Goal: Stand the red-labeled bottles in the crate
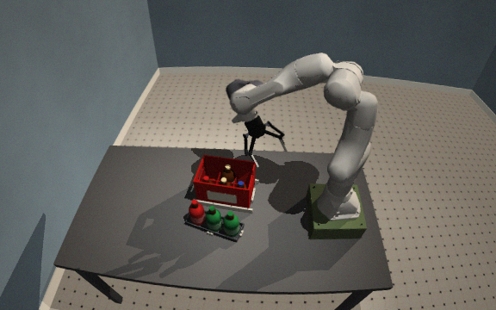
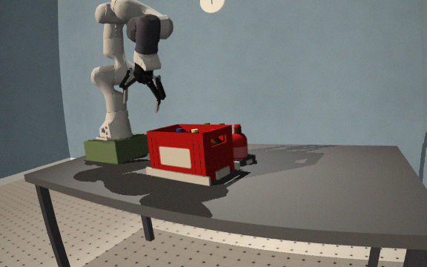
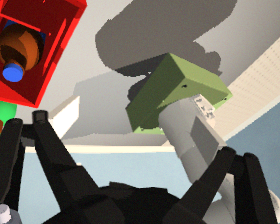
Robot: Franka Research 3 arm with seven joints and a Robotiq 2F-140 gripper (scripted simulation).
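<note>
The red-labeled bottle lies 32 cm ahead of my hand, 22 cm to the left of it and 19 cm below it. Round my hand: red crate: 22 cm ahead, 3 cm to the left, 19 cm below.
</note>
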